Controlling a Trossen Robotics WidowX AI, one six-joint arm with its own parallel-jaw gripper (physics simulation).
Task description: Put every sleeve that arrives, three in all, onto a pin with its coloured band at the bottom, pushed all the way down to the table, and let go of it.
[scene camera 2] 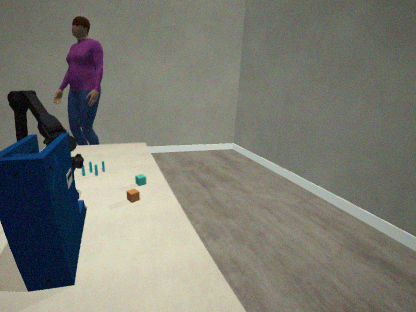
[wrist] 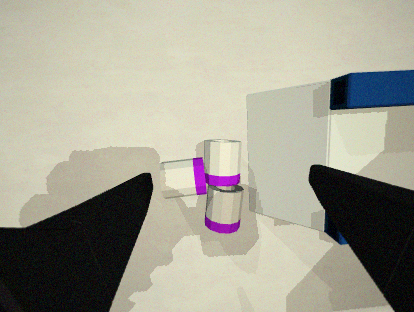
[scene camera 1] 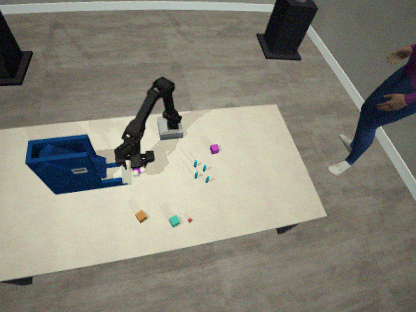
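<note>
Three whitish sleeves with purple bands lie close together on the table in the wrist view. One sleeve (wrist: 179,179) lies at the left, its band toward the other two. Another sleeve (wrist: 222,157) is above a third sleeve (wrist: 223,205), each with its band at the lower end in that view. In scene camera 1 they are small and partly hidden beneath the gripper. My gripper (scene camera 1: 138,162) (wrist: 229,176) is open and empty above them, a fingertip on either side. Several thin teal pins (scene camera 1: 196,175) (scene camera 2: 103,166) stand bare on the table, right of the gripper in scene camera 1.
A blue chute (scene camera 1: 75,175) (scene camera 2: 45,220) stands at the left, with a pale plate (scene camera 1: 127,174) (wrist: 285,155) at its mouth, right beside the sleeves. A purple cube (scene camera 1: 214,149), an orange cube (scene camera 1: 141,216) (scene camera 2: 133,195), a teal cube (scene camera 1: 174,221) (scene camera 2: 140,179) and a small red cube (scene camera 1: 190,220) lie around.
</note>
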